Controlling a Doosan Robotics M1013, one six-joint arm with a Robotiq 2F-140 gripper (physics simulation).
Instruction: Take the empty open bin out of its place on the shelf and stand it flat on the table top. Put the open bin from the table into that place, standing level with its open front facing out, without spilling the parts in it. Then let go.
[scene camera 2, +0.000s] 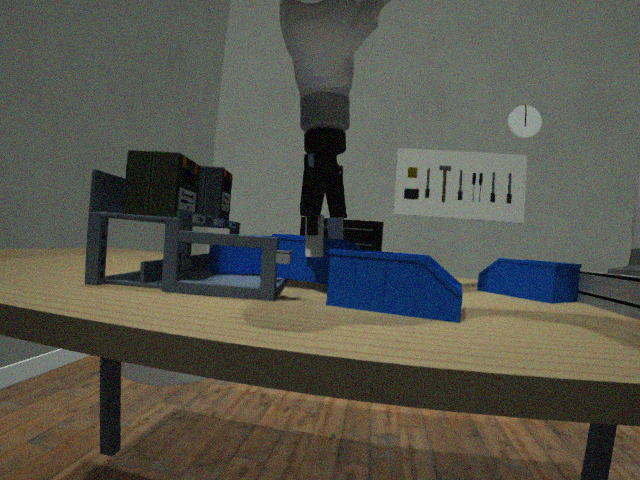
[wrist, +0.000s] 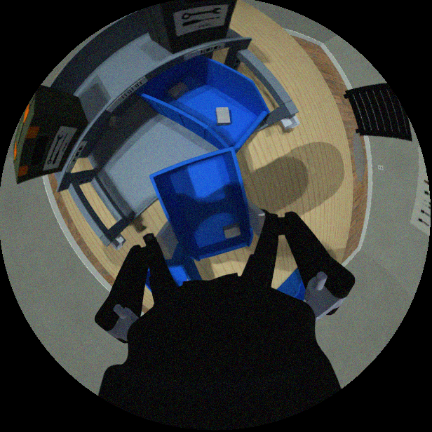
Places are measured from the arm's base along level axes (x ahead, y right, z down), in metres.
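Where they show: gripper, fingertip midpoint: (scene camera 2: 325, 255).
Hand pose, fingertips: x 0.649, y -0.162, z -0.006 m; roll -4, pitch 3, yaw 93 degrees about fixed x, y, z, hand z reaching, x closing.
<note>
After its pixels a point has its place.
My gripper (scene camera 2: 324, 238) (wrist: 210, 216) is shut on a blue open bin (wrist: 197, 192), with one finger at each side wall. A small grey part lies inside it. Its far end is at the front edge of the shelf's lower bay; its height over the table is hard to tell. The shelf (scene camera 2: 170, 258) {x 0.794, y -0.399, z 0.007 m} (wrist: 277, 90) holds another blue bin (scene camera 2: 235, 258) {x 0.823, y -0.183, z 0.015 m} (wrist: 192, 117), standing askew at the right of the lower bay in the wrist view, with a grey part (wrist: 223, 115) and a darker one inside. A blue bin (scene camera 2: 392, 284) {x 0.505, y -0.335, z 0.016 m} (wrist: 179, 271) stands on the table.
Another blue bin (scene camera 2: 527, 280) {x 0.278, y -0.023, z 0.017 m} (wrist: 291, 289) stands on the table (scene camera 2: 320, 335) {x 0.549, y -0.480, z 0.053 m}. Dark cases (scene camera 2: 160, 183) {x 0.836, y -0.384, z -0.097 m} (scene camera 2: 217, 193) {x 0.897, y -0.153, z -0.113 m} (wrist: 50, 135) (wrist: 200, 22) stand on the shelf's upper level. Beside the skewed bin, the bay floor (wrist: 150, 155) shows bare. The shelf's side rails flank the bay.
</note>
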